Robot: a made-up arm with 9 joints.
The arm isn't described. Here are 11 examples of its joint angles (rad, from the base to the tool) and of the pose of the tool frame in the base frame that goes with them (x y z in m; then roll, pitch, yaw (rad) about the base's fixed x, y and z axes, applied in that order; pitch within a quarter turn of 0, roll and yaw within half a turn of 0).
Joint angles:
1: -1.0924 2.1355 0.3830 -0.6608 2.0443 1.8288 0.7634 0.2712 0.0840
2: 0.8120 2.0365 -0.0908 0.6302 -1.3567 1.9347 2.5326 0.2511 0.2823
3: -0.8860 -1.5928 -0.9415 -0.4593 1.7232 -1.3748 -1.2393 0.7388 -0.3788
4: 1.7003 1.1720 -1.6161 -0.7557 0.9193 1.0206 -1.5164 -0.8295 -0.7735
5: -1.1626 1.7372 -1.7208 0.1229 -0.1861 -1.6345 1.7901 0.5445 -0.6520
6: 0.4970 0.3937 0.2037 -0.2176 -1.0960 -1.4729 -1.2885 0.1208 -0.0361
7: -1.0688 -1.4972 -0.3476 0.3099 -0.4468 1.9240 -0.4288 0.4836 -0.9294
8: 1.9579 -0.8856 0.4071 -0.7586 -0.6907 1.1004 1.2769 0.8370 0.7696
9: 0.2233 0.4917 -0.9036 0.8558 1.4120 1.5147 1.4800 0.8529 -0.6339
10: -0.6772 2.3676 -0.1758 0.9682 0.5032 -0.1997 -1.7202 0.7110 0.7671
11: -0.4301 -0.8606 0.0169 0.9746 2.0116 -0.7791 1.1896 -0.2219 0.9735
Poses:
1: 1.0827 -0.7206 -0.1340 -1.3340 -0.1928 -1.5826
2: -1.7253 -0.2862 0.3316 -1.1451 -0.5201 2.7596
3: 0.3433 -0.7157 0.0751 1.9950 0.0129 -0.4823
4: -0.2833 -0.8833 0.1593 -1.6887 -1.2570 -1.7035
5: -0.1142 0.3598 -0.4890 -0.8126 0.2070 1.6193
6: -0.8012 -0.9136 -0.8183 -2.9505 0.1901 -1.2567
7: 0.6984 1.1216 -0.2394 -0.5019 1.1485 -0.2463
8: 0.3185 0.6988 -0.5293 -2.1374 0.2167 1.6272
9: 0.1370 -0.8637 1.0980 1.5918 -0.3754 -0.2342
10: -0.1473 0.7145 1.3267 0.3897 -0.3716 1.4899
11: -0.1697 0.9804 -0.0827 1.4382 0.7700 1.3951
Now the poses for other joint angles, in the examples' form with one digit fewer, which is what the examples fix.
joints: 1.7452 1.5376 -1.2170 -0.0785 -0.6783 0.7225 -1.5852 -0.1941 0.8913
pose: -1.584 0.074 -0.526 -0.911 0.190 1.815
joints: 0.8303 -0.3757 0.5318 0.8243 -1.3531 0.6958 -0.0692 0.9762 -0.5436
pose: 0.309 -0.236 0.553 0.150 -0.219 -1.366
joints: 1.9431 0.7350 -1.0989 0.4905 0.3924 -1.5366 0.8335 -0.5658 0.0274
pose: -1.085 0.341 0.081 -2.094 -0.900 2.146
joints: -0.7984 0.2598 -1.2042 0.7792 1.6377 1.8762 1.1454 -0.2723 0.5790
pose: 0.941 -0.883 -0.206 3.010 0.132 0.258
